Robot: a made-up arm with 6 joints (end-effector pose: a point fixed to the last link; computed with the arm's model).
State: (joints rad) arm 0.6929 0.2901 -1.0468 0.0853 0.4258 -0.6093
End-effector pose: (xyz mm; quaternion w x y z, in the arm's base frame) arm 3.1 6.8 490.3 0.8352 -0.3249 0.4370 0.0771
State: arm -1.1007 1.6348 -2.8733 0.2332 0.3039 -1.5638
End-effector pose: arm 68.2 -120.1 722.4 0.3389 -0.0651 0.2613 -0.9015
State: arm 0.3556 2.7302 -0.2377 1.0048 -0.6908 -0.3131
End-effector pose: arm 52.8 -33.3 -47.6 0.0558 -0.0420 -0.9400 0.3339
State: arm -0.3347 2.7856 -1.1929 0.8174 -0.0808 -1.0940
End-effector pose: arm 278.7 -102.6 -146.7 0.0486 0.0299 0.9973 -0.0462
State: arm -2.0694 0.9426 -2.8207 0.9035 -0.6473 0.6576
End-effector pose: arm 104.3 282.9 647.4 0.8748 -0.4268 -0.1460 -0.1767
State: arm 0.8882 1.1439 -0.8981 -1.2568 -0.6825 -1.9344
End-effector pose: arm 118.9 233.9 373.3 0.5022 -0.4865 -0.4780 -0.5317
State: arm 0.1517 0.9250 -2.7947 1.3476 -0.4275 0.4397
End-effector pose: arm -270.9 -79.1 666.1 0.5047 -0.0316 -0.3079 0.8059
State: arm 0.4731 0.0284 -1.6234 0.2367 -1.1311 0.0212
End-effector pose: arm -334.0 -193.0 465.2 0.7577 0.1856 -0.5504 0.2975
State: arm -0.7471 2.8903 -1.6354 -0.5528 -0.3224 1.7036
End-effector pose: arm 325.3 -280.4 -124.9 0.3081 0.7540 0.5611 0.1473
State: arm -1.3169 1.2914 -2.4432 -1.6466 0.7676 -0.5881
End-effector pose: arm -51.2 -57.5 705.9 0.2475 -0.2747 -0.2753 0.8874
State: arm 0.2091 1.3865 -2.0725 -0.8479 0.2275 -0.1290
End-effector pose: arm 227.0 32.1 642.5 0.8095 -0.1892 0.4212 -0.3626
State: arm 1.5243 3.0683 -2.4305 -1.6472 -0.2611 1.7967
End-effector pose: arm 2.2 557.2 -35.7 0.2343 -0.6011 0.6323 0.4289
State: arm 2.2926 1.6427 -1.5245 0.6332 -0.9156 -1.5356
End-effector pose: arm -209.4 303.3 461.9 0.7962 -0.4008 0.1714 0.4195
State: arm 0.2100 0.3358 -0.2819 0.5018 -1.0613 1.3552
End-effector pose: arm 78.1 -23.0 360.6 0.6206 0.3248 0.0624 0.7110
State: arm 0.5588 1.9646 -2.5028 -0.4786 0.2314 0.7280
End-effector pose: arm 349.0 206.6 565.8 0.7798 -0.0370 0.5443 0.3071
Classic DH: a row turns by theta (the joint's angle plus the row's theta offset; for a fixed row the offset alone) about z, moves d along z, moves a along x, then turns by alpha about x. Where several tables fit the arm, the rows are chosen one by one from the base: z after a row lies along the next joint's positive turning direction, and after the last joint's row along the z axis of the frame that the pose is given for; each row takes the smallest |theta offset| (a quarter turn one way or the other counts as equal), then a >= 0, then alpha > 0; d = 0 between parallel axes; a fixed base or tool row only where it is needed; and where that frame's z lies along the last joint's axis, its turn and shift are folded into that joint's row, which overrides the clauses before.
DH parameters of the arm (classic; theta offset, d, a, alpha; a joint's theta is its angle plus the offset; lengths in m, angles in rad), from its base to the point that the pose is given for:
joint 1: 0 0.1427 0 -1.5708
joint 2: 0.136 0 -0.253 0
joint 3: 1.3476 0 -0.0224 1.5708
joint 4: 0 0.2551 0 -1.5708
joint 5: 0 0 0.0001 1.5708
joint 6: 0 0.0923 0 0

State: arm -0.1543 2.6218 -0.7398 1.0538 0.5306 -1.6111
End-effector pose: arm 163.9 15.7 -88.7 0.1429 0.1641 -0.9305 -0.2947
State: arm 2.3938 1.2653 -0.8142 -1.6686 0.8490 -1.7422
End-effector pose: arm -145.9 229.5 306.9 0.3163 -0.3984 -0.6516 -0.5627
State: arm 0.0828 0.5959 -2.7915 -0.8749 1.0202 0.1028
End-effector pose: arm -358.9 -90.4 559.7 0.9167 0.3241 0.1358 -0.1903
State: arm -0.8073 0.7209 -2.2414 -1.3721 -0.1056 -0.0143
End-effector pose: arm -133.4 153.0 679.7 0.4548 -0.0413 -0.0424 -0.8886
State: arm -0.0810 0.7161 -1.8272 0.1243 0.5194 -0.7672
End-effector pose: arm -22.5 7.5 636.9 0.8462 -0.1491 0.4039 -0.3141
